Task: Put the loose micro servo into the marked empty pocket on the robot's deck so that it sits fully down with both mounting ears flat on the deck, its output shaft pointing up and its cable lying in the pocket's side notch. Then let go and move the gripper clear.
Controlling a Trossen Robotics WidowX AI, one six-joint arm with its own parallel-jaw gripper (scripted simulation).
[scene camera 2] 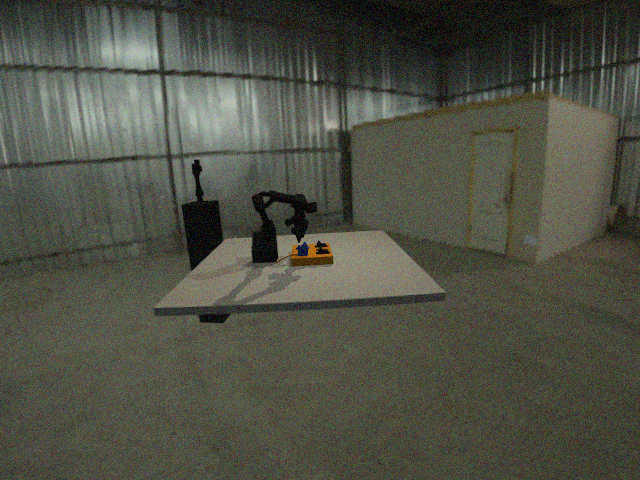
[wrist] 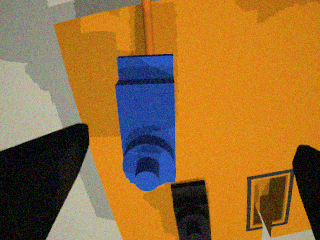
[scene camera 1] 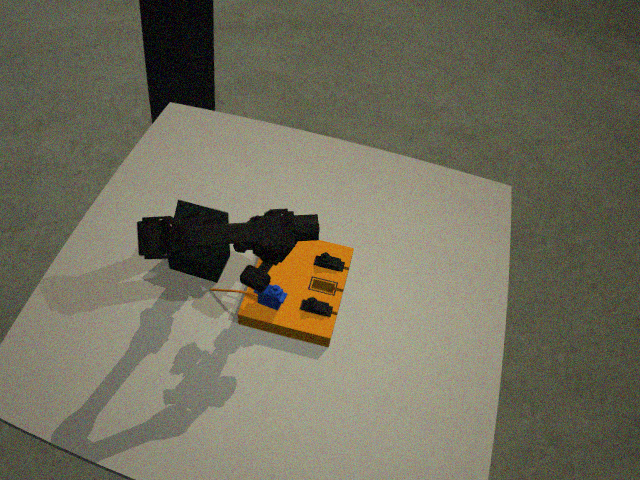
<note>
My gripper (scene camera 1: 270, 275) is open and holds nothing. Also in view: an orange deck (scene camera 1: 293, 275).
My gripper shows as well in the wrist view (wrist: 193, 145). The orange deck also shows in the wrist view (wrist: 239, 79).
</note>
